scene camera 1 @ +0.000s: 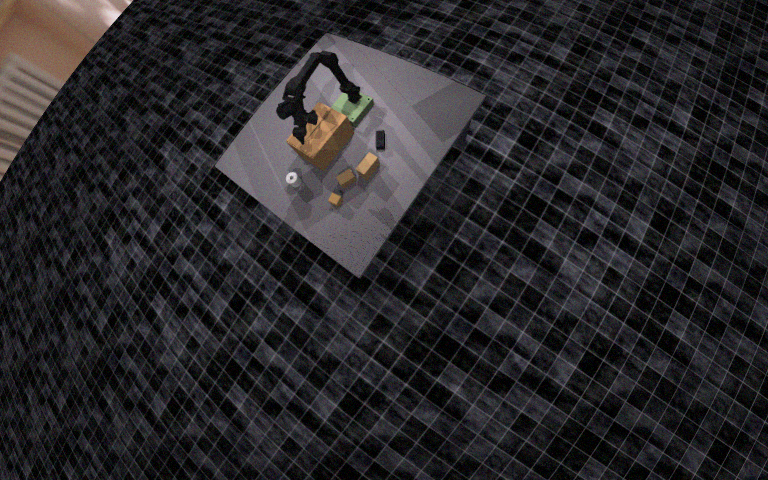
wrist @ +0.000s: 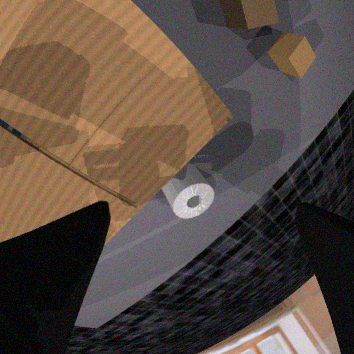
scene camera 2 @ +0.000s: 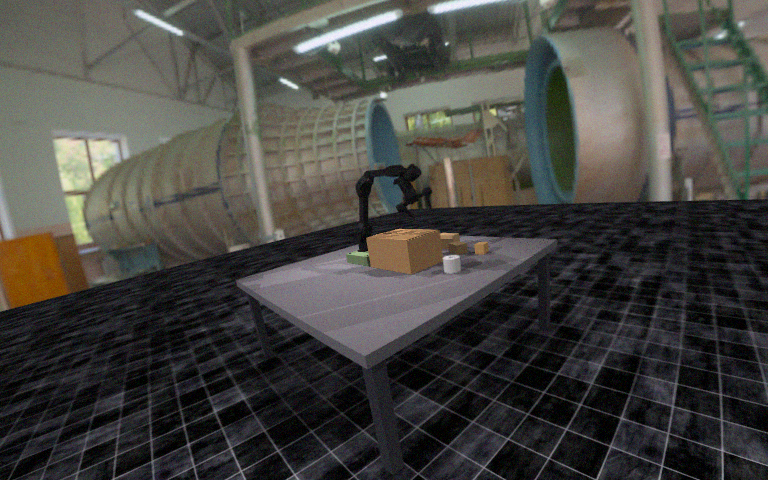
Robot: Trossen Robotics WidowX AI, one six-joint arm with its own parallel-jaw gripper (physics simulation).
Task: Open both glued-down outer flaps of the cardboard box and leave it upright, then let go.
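Seen in the pictures: gripper, fingertip midpoint: (scene camera 1: pixel 304 139) (wrist: pixel 206 212) (scene camera 2: pixel 423 214); arm's base at its link origin: (scene camera 1: pixel 354 98) (scene camera 2: pixel 364 250).
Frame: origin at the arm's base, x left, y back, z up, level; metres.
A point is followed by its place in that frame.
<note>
The cardboard box (scene camera 1: pixel 334 148) {x 0.123, y -0.341, z 0.006 m} (scene camera 2: pixel 390 253) {x -0.097, y -0.354, z 0.035 m} (wrist: pixel 40 150) {x 0.011, y -0.376, z 0.103 m} stands upright on the table (scene camera 1: pixel 356 249) {x 0.569, y -0.723, z -0.052 m} (scene camera 2: pixel 339 294) {x -0.418, y -0.392, z -0.052 m}. Its two outer flaps lie flat and closed over the top. In the wrist view a narrow dark seam runs between them, with a small strip of teal in it at the left. My gripper (scene camera 1: pixel 306 127) {x 0.069, y -0.434, z 0.187 m} (scene camera 2: pixel 417 204) {x 0.069, y -0.434, z 0.187 m} (wrist: pixel 206 212) {x 0.069, y -0.434, z 0.187 m} is wide open and empty. It hangs above the box near the end that faces the white roll, apart from the flaps.
A white roll (scene camera 1: pixel 296 182) {x 0.053, y -0.624, z -0.008 m} (scene camera 2: pixel 451 264) {x -0.011, y -0.641, z -0.013 m} (wrist: pixel 180 205) {x 0.000, y -0.606, z 0.009 m} stands beside the box. Light brown blocks (scene camera 1: pixel 368 164) (scene camera 2: pixel 481 248) {x 0.289, y -0.592, z -0.021 m} (wrist: pixel 290 54) {x 0.291, y -0.555, z -0.003 m} stand on another side. A small black block (scene camera 1: pixel 380 139) {x 0.305, y -0.149, z -0.019 m} lies farther off. A green block (scene camera 1: pixel 362 107) {x 0.087, y -0.033, z 0.000 m} (scene camera 2: pixel 357 258) {x -0.097, y -0.063, z -0.017 m} is by the arm's base.
</note>
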